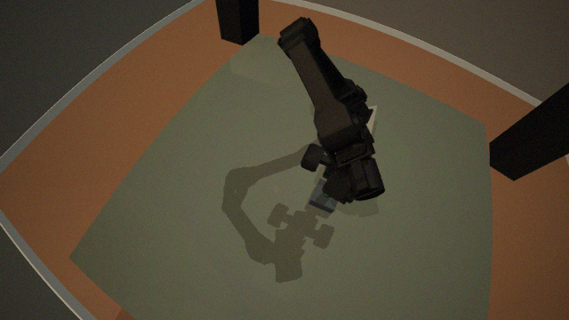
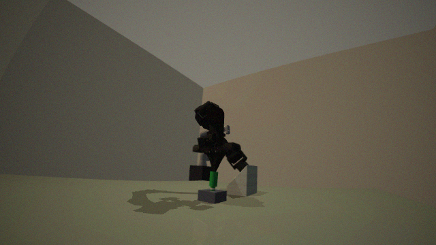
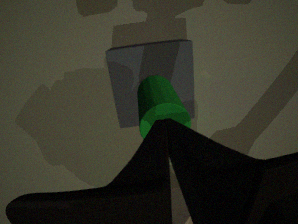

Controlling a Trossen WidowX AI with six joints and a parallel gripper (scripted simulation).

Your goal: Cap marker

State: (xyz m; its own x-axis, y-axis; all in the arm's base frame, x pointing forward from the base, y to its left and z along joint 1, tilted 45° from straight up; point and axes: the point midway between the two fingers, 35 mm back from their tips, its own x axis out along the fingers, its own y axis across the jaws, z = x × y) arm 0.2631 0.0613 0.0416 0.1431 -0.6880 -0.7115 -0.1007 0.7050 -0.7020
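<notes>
My gripper tip is now 3 cm above the green cap. The rest, counted from my gripper tip: holder block: 9 cm below; green marker: 3 cm below.
</notes>
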